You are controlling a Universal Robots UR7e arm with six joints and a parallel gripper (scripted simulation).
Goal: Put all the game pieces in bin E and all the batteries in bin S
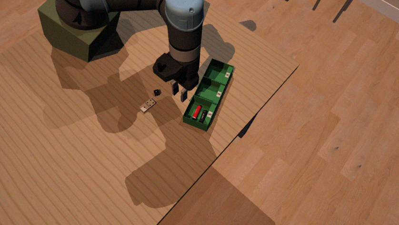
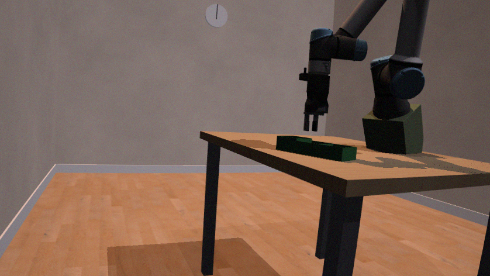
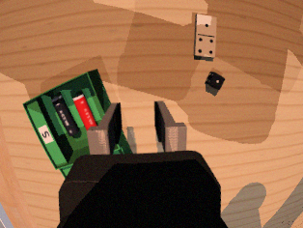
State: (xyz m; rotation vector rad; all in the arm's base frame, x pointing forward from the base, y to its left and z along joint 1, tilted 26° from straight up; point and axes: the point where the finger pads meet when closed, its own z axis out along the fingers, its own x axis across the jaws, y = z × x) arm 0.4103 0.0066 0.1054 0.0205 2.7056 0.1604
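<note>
The black die is 9 cm behind my hand, 2 cm to the right of it and 8 cm below it. Round my hand: red battery 6 cm ahead, 1 cm to the left, 7 cm below; then green three-compartment bin 5 cm ahead, 10 cm to the left, 6 cm below; then black battery 9 cm ahead, 1 cm to the left, 7 cm below.
</note>
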